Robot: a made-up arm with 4 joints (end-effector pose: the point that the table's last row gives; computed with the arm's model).
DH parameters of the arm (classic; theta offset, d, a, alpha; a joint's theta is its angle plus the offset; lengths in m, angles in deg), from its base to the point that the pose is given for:
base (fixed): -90 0.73 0.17 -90
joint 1: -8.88 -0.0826 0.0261 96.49
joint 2: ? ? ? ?
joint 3: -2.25 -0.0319 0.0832 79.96
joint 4: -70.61 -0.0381 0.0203 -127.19
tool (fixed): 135.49 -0.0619 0 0
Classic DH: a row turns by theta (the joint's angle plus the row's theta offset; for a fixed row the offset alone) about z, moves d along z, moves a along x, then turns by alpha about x.
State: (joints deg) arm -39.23 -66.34 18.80 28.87
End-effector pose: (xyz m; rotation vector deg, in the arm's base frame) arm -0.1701 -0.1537 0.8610 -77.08 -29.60 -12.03
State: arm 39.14 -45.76 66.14 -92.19
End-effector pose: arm -0.1011 -0.2592 0.8465 88.10 -50.38 70.40
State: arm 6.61 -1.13 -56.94 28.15
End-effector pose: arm -0.0381 -0.2596 0.7770 12.26 -100.92 17.08
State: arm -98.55 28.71 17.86 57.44
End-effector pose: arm -0.0327 -0.0183 0.8098 -124.87 18.81 72.61
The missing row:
joint 2: -42.42 0.099 -0.0129 89.29
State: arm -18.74 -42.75 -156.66 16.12
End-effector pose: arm -0.0198 -0.2126 0.8569 -2.91 154.81 -3.33
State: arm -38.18 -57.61 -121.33 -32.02
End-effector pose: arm -0.0680 -0.1633 0.8338 61.71 118.92 -70.14
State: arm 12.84 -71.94 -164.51 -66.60
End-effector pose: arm -0.0550 -0.2300 0.8162 109.38 74.47 -22.33
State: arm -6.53 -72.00 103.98 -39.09
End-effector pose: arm -0.0940 -0.1996 0.8703 29.17 20.98 13.93
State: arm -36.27 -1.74 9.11 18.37
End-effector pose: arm -0.0690 -0.1782 0.8796 -52.33 -25.94 65.35
